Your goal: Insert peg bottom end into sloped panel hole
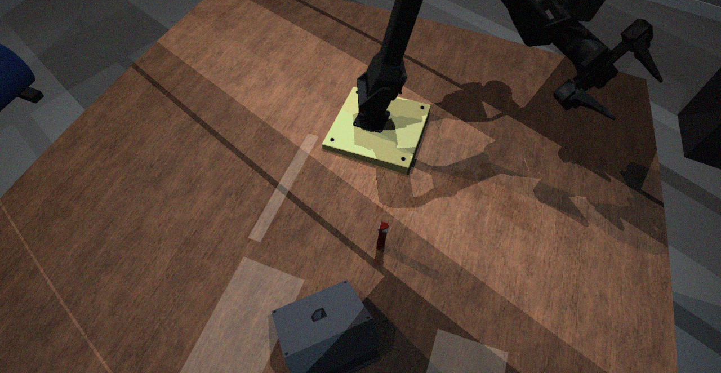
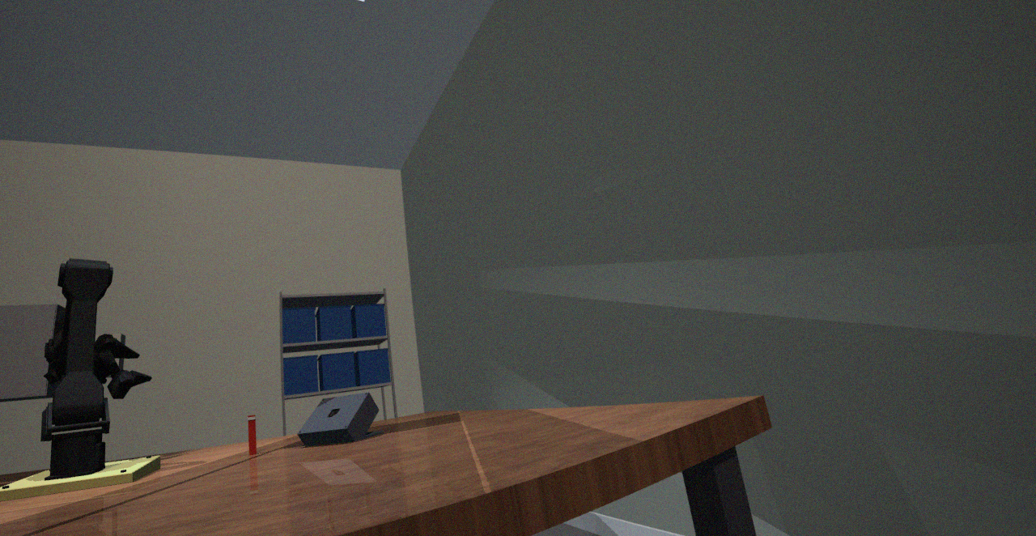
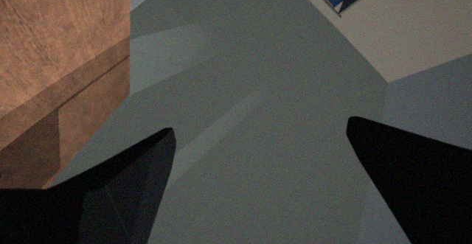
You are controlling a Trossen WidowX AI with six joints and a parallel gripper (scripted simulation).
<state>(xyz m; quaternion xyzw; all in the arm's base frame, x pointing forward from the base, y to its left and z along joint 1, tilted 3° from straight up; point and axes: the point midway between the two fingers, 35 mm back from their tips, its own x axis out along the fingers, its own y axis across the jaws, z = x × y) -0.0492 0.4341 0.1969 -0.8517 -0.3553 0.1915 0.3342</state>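
My gripper tip is now 33 cm to the left of the red peg, 29 cm short of it and 18 cm above it. Also, from my gripper tip: grey sloped panel 47 cm ahead, 36 cm to the right, 20 cm below.
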